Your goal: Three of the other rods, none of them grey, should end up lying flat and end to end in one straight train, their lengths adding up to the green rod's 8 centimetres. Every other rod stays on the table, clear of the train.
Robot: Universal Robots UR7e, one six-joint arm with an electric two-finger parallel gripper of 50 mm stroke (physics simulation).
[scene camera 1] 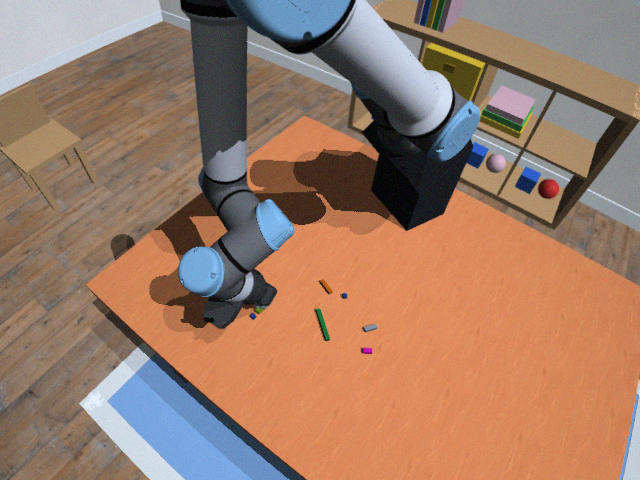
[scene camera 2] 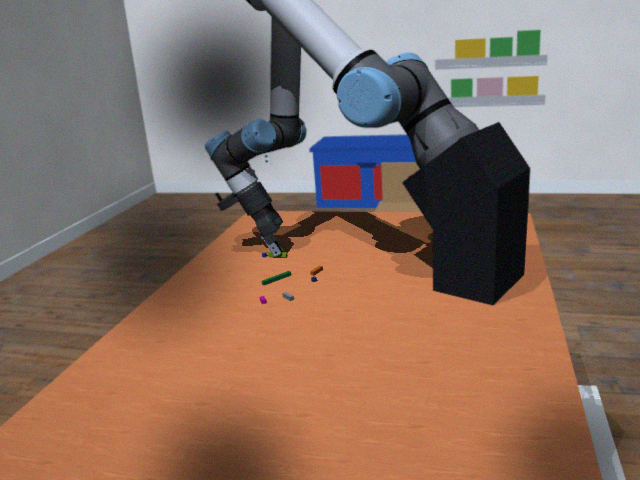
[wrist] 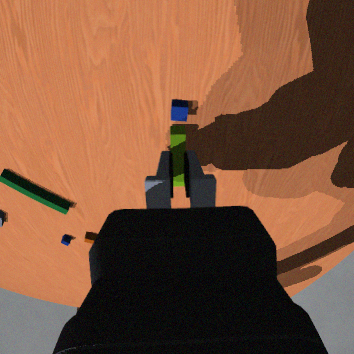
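Where they show: gripper, fingertip midpoint: (scene camera 1: 264, 302) (scene camera 2: 279, 253) (wrist: 177, 164); arm's base, origin of the base link: (scene camera 2: 450, 151).
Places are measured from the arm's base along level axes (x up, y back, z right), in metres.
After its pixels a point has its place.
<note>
My gripper (scene camera 1: 262, 306) @(x -0.286, y -0.426, z 0.170 m) (scene camera 2: 275, 252) @(x -0.286, y -0.426, z 0.170 m) (wrist: 177, 164) @(x -0.286, y -0.426, z 0.170 m) is shut on a lime green rod (scene camera 1: 258, 311) @(x -0.285, y -0.454, z 0.171 m) (scene camera 2: 283, 255) @(x -0.289, y -0.413, z 0.162 m) (wrist: 178, 141) @(x -0.284, y -0.449, z 0.174 m), low at the table; whether the rod touches the table is unclear. A small blue rod (scene camera 1: 252, 316) @(x -0.286, y -0.470, z 0.178 m) (scene camera 2: 264, 254) @(x -0.288, y -0.466, z 0.174 m) (wrist: 179, 111) @(x -0.286, y -0.469, z 0.178 m) lies just beyond its far end, nearly in line, with a narrow gap. The long dark green rod (scene camera 1: 322, 324) @(x -0.286, y -0.418, z 0.023 m) (scene camera 2: 276, 277) @(x -0.288, y -0.414, z 0.019 m) (wrist: 37, 193) @(x -0.288, y -0.415, z 0.030 m) lies apart. An orange rod (scene camera 1: 325, 286) @(x -0.287, y -0.321, z 0.058 m) (scene camera 2: 316, 270) @(x -0.288, y -0.319, z 0.051 m) (wrist: 90, 237) @(x -0.289, y -0.330, z 0.049 m), partly hidden in the wrist view, lies near a second blue rod (scene camera 1: 344, 296) @(x -0.288, y -0.326, z 0.005 m) (scene camera 2: 313, 279) @(x -0.289, y -0.323, z 0.000 m) (wrist: 66, 240) @(x -0.288, y -0.325, z 0.010 m).
A grey rod (scene camera 1: 370, 328) @(x -0.287, y -0.379, z -0.082 m) (scene camera 2: 287, 296) @(x -0.289, y -0.376, z -0.087 m) (wrist: 2, 219) @(x -0.291, y -0.372, z -0.077 m) and a magenta rod (scene camera 1: 367, 350) @(x -0.286, y -0.432, z -0.094 m) (scene camera 2: 263, 299) @(x -0.286, y -0.429, z -0.102 m) lie beyond the green rod, away from the gripper. The black robot base (scene camera 1: 413, 191) @(x -0.158, y -0.037, z -0.056 m) (scene camera 2: 480, 232) @(x -0.139, y 0.038, z -0.139 m) stands on the orange table (scene camera 1: 491, 335) @(x -0.297, y -0.268, z -0.359 m) (scene camera 2: 336, 372) @(x -0.297, y -0.259, z -0.382 m). The arm's shadow falls beside the lime rod.
</note>
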